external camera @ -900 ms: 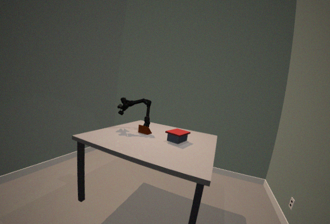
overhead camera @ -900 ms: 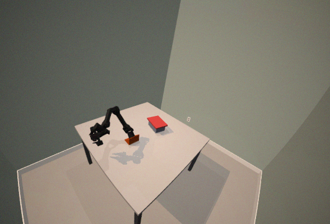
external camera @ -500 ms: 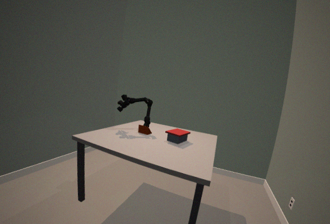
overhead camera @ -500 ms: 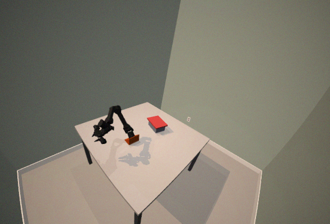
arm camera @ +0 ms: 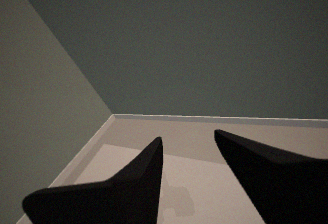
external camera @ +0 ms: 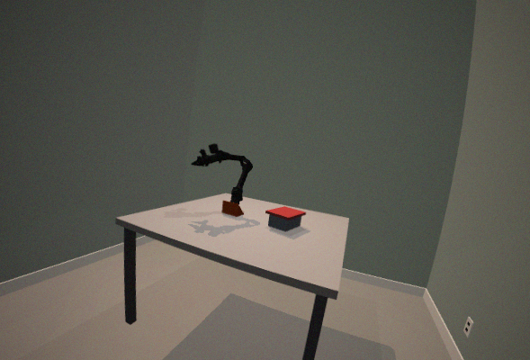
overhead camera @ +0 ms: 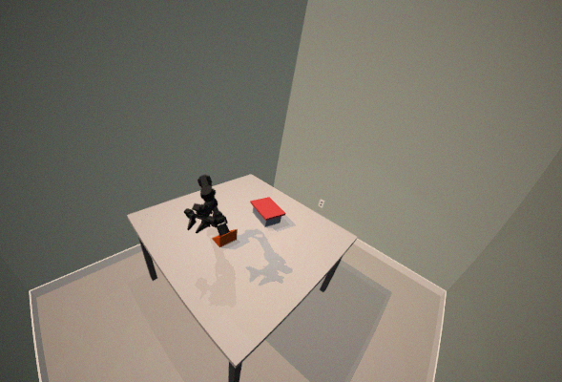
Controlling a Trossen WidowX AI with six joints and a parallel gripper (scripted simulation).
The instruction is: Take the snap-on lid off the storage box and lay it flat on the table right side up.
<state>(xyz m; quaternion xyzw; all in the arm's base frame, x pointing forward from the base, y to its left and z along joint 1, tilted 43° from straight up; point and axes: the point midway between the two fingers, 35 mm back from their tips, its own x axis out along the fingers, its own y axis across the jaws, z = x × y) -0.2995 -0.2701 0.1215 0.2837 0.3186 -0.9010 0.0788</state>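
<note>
The red lid is 73 cm ahead of my gripper tip, 24 cm below it and 13 cm to the left of it. The rest, counted from my gripper tip: grey-blue storage box: 73 cm ahead, 29 cm below, 13 cm to the left.
</note>
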